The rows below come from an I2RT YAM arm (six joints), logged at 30 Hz.
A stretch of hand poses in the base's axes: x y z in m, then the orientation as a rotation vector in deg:
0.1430, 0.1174, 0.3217, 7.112, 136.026, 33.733
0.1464, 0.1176, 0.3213, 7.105, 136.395, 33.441
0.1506, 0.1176, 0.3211, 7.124, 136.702, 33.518
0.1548, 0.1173, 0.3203, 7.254, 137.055, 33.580
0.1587, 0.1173, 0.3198, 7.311, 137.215, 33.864
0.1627, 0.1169, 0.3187, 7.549, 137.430, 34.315
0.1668, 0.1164, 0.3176, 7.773, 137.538, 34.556
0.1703, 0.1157, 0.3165, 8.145, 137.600, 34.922
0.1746, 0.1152, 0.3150, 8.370, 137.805, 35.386
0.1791, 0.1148, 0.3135, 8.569, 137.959, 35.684
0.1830, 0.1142, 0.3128, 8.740, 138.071, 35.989
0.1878, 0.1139, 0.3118, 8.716, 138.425, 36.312
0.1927, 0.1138, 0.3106, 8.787, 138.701, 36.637
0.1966, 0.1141, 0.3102, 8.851, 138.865, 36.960
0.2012, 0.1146, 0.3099, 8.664, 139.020, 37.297
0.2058, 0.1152, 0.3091, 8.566, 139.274, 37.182
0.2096, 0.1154, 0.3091, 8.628, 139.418, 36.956
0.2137, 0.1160, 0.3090, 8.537, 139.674, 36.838
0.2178, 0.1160, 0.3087, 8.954, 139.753, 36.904
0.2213, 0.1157, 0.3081, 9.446, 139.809, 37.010
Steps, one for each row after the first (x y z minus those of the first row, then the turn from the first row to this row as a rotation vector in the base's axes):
0.0034, 0.0002, -0.0004, -0.259, 0.312, -0.006
0.0076, 0.0002, -0.0006, -0.242, 0.619, 0.068
0.0118, -0.0001, -0.0014, -0.212, 0.992, 0.071
0.0157, -0.0001, -0.0019, -0.018, 1.195, 0.151
0.0197, -0.0005, -0.0030, 0.333, 1.512, 0.169
0.0238, -0.0010, -0.0041, 0.547, 1.696, 0.111
0.0273, -0.0017, -0.0052, 0.893, 1.885, -0.020
0.0316, -0.0022, -0.0067, 1.249, 2.194, 0.010
0.0361, -0.0026, -0.0082, 1.488, 2.426, -0.004
0.0400, -0.0032, -0.0089, 1.731, 2.614, -0.004
0.0448, -0.0035, -0.0099, 1.901, 2.993, 0.185
0.0497, -0.0036, -0.0111, 2.107, 3.319, 0.293
0.0536, -0.0033, -0.0115, 2.326, 3.536, 0.382
0.0582, -0.0028, -0.0118, 2.490, 3.694, 0.644
0.0628, -0.0022, -0.0126, 2.348, 3.898, 0.729
0.0666, -0.0020, -0.0126, 2.186, 4.014, 0.649
0.0707, -0.0014, -0.0127, 2.044, 4.221, 0.728
0.0748, -0.0014, -0.0130, 2.187, 4.395, 0.482
0.0783, -0.0017, -0.0136, 2.379, 4.571, 0.194

